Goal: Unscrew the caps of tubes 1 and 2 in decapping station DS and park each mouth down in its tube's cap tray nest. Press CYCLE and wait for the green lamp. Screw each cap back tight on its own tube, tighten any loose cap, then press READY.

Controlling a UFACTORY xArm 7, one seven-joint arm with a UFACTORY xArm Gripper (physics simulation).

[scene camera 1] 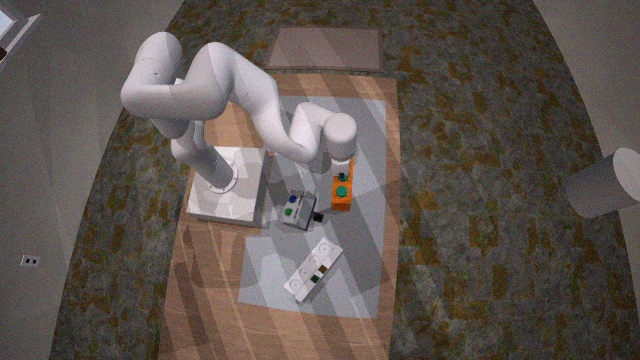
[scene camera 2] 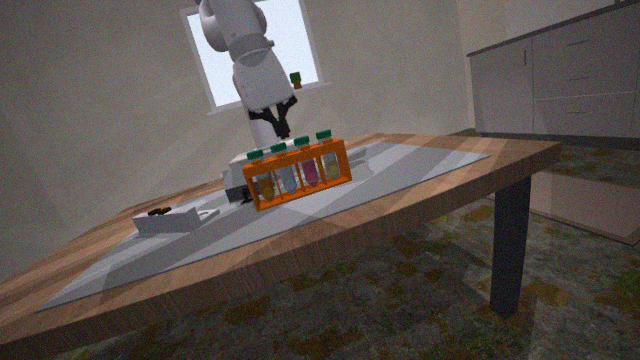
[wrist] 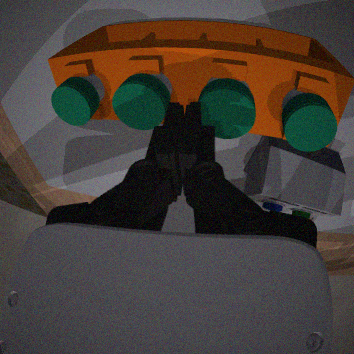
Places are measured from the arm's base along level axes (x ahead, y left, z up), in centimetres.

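Pixels of known places: gripper, fingertip midpoint: [scene camera 2: 285, 138] [wrist: 186, 123]; arm's base at its link origin: [scene camera 1: 222, 177] [scene camera 2: 269, 147].
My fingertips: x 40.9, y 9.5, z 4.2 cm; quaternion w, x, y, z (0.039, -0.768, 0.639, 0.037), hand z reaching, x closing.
For each thing: its top centre in the pictures, then the offset to it from my fingertips. "spot": a spot on its surface instead. Level surfaces: height alone.
- orange rack at its top centre: [wrist: 185, 95] [scene camera 2: 291, 148] [scene camera 1: 343, 169] dx +0.2, dy +0.6, dz -2.6 cm
- white cap tray at its top centre: [scene camera 2: 168, 204] [scene camera 1: 311, 268] dx -3.0, dy -32.2, dz -7.5 cm
- grey control box at its top centre: [wrist: 297, 213] [scene camera 2: 243, 164] [scene camera 1: 296, 205] dx -12.1, dy -13.8, dz -4.5 cm
- blue button at its top centre: [wrist: 272, 211] [scene camera 1: 292, 198] dx -14.1, dy -11.4, dz -5.4 cm
- green button at its top centre: [wrist: 301, 219] [scene camera 1: 288, 211] dx -14.5, dy -15.8, dz -5.4 cm
- small black block at a spot on its surface: [scene camera 1: 318, 217] spot: dx -5.1, dy -14.6, dz -10.7 cm
- grey mat at its surface level: dz -12.9 cm
- wooden table at its surface level: dz -13.2 cm
An orange rack [scene camera 1: 341, 205] [scene camera 2: 298, 155] [wrist: 185, 65] holds several upright tubes with green caps, all four cap positions filled; tube numbers are not readable. The two middle caps are the left-middle cap [scene camera 2: 278, 148] [wrist: 140, 102] and the right-middle cap [scene camera 2: 301, 142] [wrist: 229, 109] in those views. My gripper [scene camera 2: 284, 135] [wrist: 186, 123] is shut and empty, its tips a little above the rack between the two middle caps. The white cap tray [scene camera 1: 305, 274] [scene camera 2: 170, 222] has round nests. A grey control box [scene camera 1: 303, 210] [wrist: 300, 172] carries a blue button [scene camera 1: 292, 199] [wrist: 272, 206] and a green button [scene camera 1: 288, 212] [wrist: 301, 214].
The control box stands between the rack and the arm's white base [scene camera 1: 225, 207]. A small black block [scene camera 1: 318, 217] sits at the box's side. Small dark green and brown pieces [scene camera 1: 318, 274] lie on the tray. A grey mat [scene camera 1: 350, 295] covers part of the wooden table [scene camera 1: 215, 325].
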